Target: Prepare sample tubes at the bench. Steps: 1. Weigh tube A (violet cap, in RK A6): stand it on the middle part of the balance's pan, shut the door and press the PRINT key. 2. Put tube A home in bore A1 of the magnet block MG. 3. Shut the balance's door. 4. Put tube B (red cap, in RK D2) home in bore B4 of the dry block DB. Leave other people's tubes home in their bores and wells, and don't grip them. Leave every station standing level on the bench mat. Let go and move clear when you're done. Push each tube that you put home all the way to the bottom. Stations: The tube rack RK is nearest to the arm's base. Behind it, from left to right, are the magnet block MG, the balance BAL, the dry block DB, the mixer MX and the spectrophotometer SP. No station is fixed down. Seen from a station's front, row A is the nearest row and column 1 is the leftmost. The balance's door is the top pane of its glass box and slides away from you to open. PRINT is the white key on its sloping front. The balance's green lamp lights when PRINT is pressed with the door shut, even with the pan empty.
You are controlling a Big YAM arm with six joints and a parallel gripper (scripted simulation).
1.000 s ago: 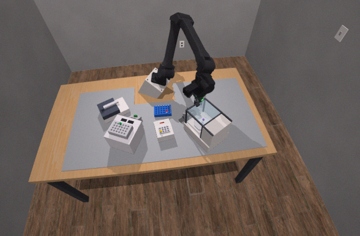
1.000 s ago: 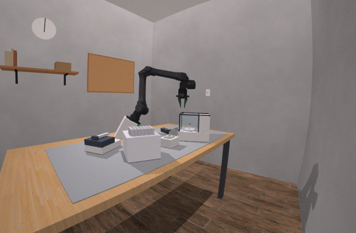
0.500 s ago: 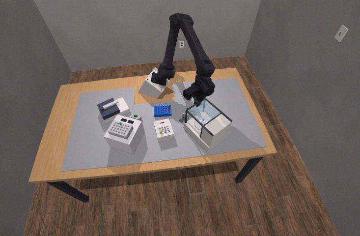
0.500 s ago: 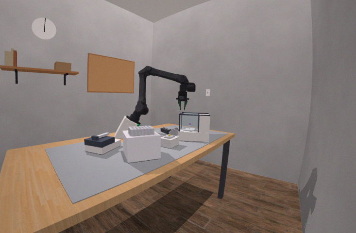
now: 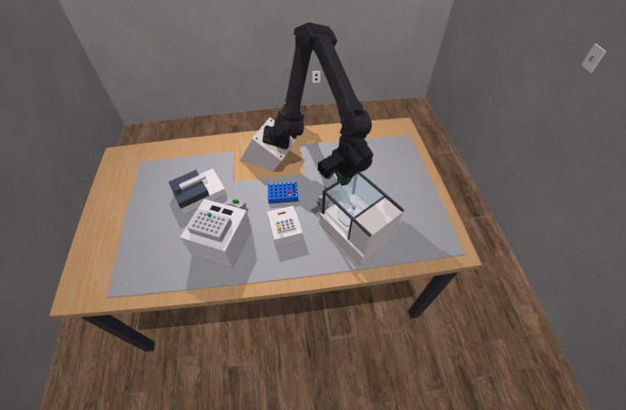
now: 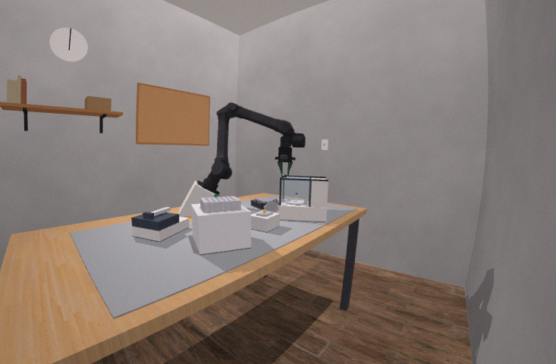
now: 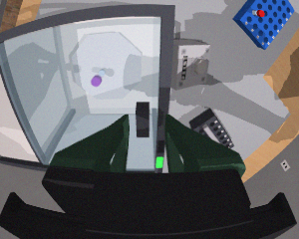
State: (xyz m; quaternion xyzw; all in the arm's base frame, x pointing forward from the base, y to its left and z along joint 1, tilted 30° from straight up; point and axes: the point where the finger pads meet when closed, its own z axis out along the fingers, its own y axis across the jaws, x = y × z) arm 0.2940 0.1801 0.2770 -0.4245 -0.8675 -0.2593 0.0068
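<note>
The balance door lies 3 cm ahead of my hand, 2 cm to the left of it and 1 cm below it. From my hand the other things lie so: yellow-capped tube: 12 cm ahead, 23 cm to the right, 16 cm below; dry block: 7 cm ahead, 22 cm to the right, 19 cm below; magnet block: 25 cm behind, 3 cm to the left, 20 cm below.
</note>
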